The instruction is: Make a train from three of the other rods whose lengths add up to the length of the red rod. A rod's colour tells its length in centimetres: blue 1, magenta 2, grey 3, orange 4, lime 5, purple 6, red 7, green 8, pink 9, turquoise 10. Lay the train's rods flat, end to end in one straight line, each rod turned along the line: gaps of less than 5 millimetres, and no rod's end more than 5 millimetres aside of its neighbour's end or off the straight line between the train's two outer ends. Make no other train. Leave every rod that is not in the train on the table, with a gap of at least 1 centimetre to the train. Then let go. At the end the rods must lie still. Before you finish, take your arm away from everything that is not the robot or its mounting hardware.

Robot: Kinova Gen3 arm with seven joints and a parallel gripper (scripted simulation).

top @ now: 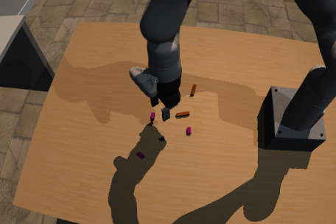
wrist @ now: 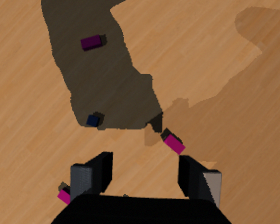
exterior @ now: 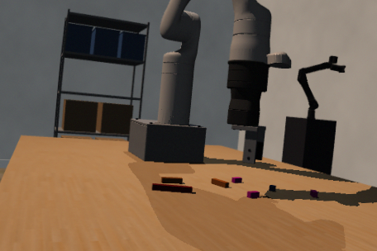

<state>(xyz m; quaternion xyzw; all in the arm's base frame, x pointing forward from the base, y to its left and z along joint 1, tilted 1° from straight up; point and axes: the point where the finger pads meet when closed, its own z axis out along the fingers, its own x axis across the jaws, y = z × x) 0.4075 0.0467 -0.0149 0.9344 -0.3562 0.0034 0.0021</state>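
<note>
The blue rod is 2 cm behind my hand, 6 cm to the left of it and 7 cm below it. From my hand the other things lie so: red rod 1 cm behind, 15 cm to the right, 7 cm below.
</note>
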